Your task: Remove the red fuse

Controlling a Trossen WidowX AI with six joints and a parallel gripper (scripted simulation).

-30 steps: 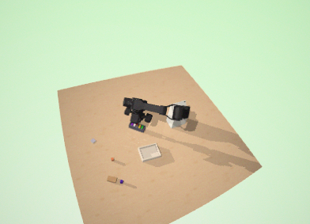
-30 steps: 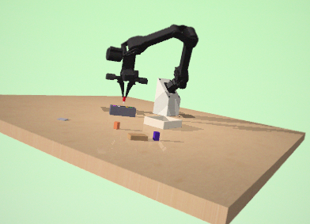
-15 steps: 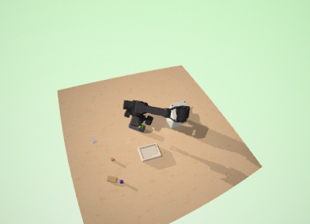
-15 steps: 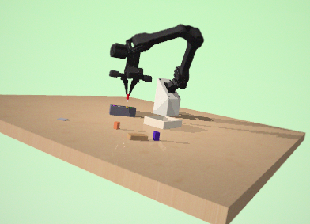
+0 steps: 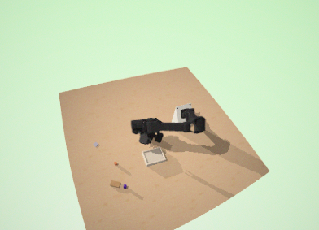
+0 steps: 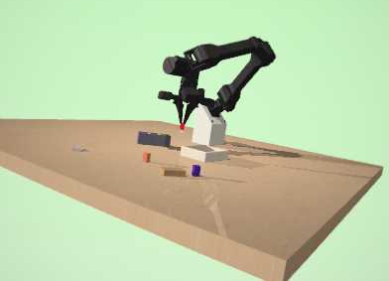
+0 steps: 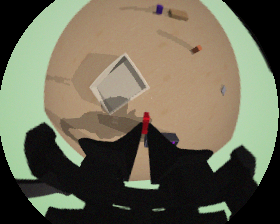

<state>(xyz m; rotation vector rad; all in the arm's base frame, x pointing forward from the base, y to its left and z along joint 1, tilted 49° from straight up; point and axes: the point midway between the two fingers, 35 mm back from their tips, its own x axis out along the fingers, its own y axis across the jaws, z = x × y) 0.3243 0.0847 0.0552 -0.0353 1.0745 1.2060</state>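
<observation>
My gripper tip is now 9 cm to the right of the white tray, 9 cm above it and 2 cm past it. From my gripper tip the other things lie so: red fuse: 1 cm below; then purple cube: 23 cm to the left, 22 cm ahead, 8 cm below; then small orange cube: 23 cm ahead, 8 cm below, 6 cm to the left.
</observation>
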